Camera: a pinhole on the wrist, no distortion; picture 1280 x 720 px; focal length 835.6 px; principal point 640.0 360.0 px. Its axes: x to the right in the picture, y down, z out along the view. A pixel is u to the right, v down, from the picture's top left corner.
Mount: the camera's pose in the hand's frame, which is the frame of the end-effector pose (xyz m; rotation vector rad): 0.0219 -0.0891 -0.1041 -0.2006 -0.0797 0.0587
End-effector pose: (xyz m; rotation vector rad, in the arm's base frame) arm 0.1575 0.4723 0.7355 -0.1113 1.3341 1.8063
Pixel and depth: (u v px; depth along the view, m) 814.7 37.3 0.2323
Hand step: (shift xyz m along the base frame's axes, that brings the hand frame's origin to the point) 0.1094 0.1563 -0.0622
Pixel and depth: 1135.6 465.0 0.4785
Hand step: -0.0701 0.4491 0.0809
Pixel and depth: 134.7 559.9 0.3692
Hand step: 0.1983 0.0416 0.2592
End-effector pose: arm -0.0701 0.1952 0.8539 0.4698 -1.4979 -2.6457
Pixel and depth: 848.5 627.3 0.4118
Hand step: -0.1724 0.1470 0.2228
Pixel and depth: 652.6 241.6 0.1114
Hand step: -0.0089 0.0468 -0.0695
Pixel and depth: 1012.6 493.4 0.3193
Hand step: -0.1916 0.1272 0.0968
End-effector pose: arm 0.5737 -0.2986 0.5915 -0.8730 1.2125 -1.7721
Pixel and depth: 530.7 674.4 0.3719
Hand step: 0.2531 -0.0577 -0.0493
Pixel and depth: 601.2 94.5 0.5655
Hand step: 0.4019 -0.1180 0.2888
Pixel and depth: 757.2 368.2 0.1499
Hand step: 0.0115 -0.0315 0.0700
